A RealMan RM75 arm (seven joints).
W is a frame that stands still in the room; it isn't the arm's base.
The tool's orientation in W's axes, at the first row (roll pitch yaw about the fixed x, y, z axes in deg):
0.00, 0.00, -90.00
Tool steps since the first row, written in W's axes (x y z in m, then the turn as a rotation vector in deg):
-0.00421, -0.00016, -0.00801, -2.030, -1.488, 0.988
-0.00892, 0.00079, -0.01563, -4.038, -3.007, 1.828
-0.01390, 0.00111, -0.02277, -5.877, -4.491, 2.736
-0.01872, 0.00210, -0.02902, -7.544, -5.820, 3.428
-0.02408, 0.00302, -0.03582, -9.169, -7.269, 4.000
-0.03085, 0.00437, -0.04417, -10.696, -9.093, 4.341
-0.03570, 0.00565, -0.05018, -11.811, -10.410, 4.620
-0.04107, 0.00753, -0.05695, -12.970, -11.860, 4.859
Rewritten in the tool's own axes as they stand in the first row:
0.00016, -0.00421, -0.00801, 1.488, -2.030, 0.988
-0.00079, -0.00892, -0.01563, 3.007, -4.038, 1.828
-0.00111, -0.01390, -0.02277, 4.491, -5.877, 2.736
-0.00210, -0.01872, -0.02902, 5.820, -7.544, 3.428
-0.00302, -0.02408, -0.03582, 7.269, -9.169, 4.000
-0.00437, -0.03085, -0.04417, 9.093, -10.696, 4.341
-0.00565, -0.03570, -0.05018, 10.410, -11.811, 4.620
-0.00753, -0.04107, -0.05695, 11.860, -12.970, 4.859

